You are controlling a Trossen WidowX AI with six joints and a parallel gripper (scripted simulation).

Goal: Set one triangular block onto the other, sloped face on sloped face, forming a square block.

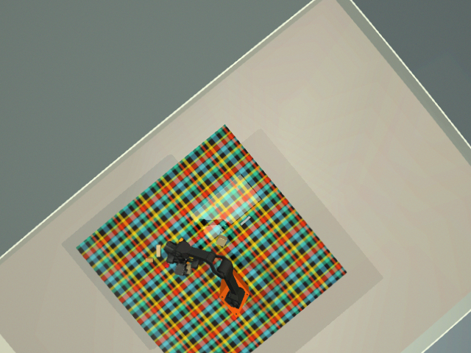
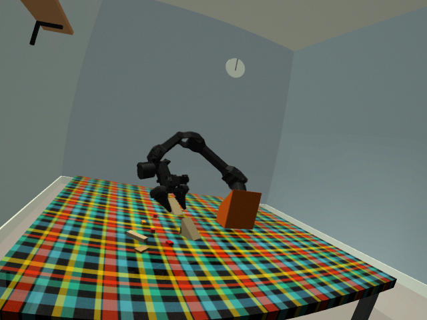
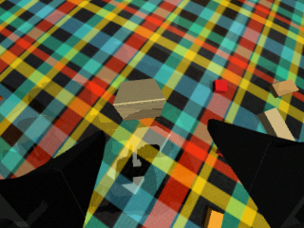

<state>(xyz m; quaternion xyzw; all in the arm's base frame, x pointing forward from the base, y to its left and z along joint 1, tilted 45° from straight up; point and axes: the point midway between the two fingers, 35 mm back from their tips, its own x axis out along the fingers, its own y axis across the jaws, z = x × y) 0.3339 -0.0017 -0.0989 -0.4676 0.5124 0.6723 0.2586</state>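
Now: gripper tip 4 cm past the triangular block, 3 cm to the right of it and 7 cm above it. The rest, counted from my gripper tip: orange cube (12 cm ahead, 6 cm to the right, 8 cm below).
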